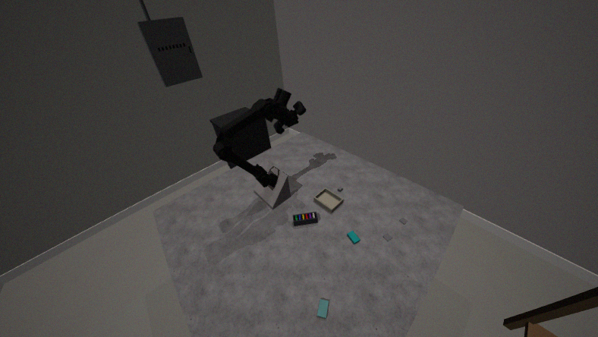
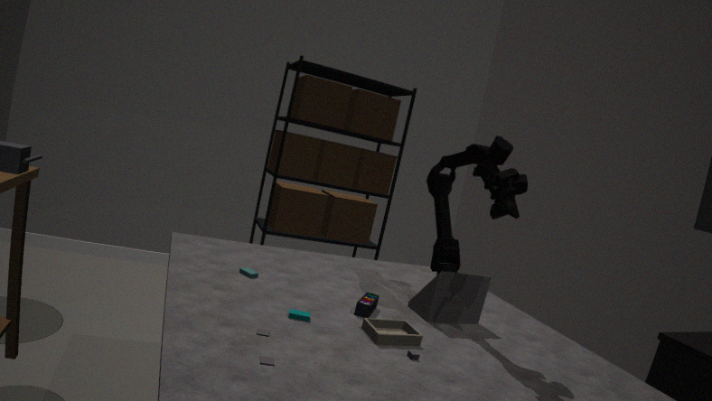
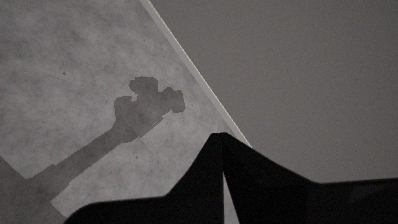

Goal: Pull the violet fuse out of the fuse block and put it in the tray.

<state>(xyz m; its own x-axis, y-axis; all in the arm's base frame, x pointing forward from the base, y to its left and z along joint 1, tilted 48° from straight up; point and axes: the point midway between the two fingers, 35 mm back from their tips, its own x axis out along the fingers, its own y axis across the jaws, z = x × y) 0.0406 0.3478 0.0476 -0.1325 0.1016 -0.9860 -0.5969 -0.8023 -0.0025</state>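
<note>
Now: gripper tip 27 cm short of the violet fuse, 23 cm to the left of it and 36 cm above it. Also, from my gripper tip: small dark chip (27 cm ahead, 5 cm to the left, 38 cm below); then tan tray (26 cm ahead, 7 cm to the right, 38 cm below).
</note>
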